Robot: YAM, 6 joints.
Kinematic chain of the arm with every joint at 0, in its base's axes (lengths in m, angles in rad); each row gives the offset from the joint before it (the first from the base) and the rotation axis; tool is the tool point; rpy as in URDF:
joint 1: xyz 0 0 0.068 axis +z
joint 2: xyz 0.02 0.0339 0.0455 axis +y
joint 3: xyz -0.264 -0.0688 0 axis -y
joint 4: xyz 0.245 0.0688 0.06 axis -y
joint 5: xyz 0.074 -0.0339 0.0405 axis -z
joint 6: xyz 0.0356 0 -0.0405 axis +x
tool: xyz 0 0 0 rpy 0 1.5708 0
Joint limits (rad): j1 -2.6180..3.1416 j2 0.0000..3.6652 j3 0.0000..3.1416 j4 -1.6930..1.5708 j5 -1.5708..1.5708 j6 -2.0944..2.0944
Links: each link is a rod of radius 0.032 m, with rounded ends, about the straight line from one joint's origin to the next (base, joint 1, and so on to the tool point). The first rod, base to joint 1, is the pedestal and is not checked.
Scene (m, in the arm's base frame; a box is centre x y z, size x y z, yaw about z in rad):
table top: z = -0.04
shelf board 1: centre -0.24 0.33 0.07 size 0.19 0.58 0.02 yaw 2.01
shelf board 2: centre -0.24 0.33 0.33 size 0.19 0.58 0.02 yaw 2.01
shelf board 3: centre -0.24 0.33 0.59 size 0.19 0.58 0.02 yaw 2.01
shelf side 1: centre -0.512 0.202 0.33 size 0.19 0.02 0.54 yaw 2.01
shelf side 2: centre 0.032 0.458 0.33 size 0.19 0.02 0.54 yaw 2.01
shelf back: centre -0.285 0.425 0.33 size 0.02 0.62 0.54 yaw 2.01
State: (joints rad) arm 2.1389 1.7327 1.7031 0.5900 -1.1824 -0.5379
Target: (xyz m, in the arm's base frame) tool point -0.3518 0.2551 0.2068
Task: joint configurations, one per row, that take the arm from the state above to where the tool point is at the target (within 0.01 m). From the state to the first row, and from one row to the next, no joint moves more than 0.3 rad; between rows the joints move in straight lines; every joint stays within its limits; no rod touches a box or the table.
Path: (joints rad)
1: 2.1829 1.4988 1.5130 0.5725 -1.2394 -0.5379
2: 2.2269 1.2648 1.3228 0.5549 -1.2964 -0.5379
3: 2.2710 1.0309 1.1327 0.5374 -1.3533 -0.5379
4: 2.5128 1.2345 0.8839 0.4545 -1.3652 -0.5379
5: 2.7547 1.4381 0.6352 0.3716 -1.3771 -0.5379
6: 2.6488 1.6261 0.8397 0.4098 -1.3248 -0.5379
7: 2.5430 1.8140 1.0442 0.4480 -1.2725 -0.5379
8: 2.4372 2.0019 1.2488 0.4862 -1.2201 -0.5379

